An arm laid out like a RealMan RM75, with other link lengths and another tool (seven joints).
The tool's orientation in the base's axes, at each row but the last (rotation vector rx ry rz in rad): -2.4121, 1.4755, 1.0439; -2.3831, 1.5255, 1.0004; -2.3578, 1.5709, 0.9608; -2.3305, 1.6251, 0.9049; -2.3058, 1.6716, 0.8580; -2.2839, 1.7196, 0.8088; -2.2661, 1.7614, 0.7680; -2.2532, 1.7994, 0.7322; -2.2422, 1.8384, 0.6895; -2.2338, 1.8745, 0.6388; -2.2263, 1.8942, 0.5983
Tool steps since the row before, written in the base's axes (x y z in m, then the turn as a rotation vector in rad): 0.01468, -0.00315, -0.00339, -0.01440, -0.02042, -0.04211; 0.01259, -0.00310, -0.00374, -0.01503, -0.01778, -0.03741; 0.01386, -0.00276, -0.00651, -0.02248, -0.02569, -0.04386; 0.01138, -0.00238, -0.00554, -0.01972, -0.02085, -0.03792; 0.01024, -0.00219, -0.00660, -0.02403, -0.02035, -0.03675; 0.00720, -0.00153, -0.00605, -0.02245, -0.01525, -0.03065; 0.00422, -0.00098, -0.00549, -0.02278, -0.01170, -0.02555; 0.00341, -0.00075, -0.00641, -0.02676, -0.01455, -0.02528; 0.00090, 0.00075, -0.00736, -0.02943, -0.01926, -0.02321; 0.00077, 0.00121, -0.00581, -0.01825, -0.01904, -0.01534; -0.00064, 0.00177, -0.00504, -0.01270, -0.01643, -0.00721
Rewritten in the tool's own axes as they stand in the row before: 0.00857, -0.01128, -0.00602, 0.03682, 0.01244, 0.02979; 0.00791, -0.01007, -0.00425, 0.03184, 0.01278, 0.02765; 0.00934, -0.01227, -0.00204, 0.03989, 0.02135, 0.03228; 0.00757, -0.01037, -0.00100, 0.03334, 0.01817, 0.02864; 0.00746, -0.00984, 0.00084, 0.03140, 0.02216, 0.02941; 0.00574, -0.00731, 0.00211, 0.02430, 0.02016, 0.02606; 0.00425, -0.00465, 0.00303, 0.01870, 0.02035, 0.02334; 0.00419, -0.00414, 0.00431, 0.02044, 0.02492, 0.02298; 0.00273, -0.00223, 0.00656, 0.02332, 0.02890, 0.01992; 0.00142, -0.00187, 0.00550, 0.02125, 0.01923, 0.01048; 0.00032, -0.00039, 0.00536, 0.01630, 0.01444, 0.00297
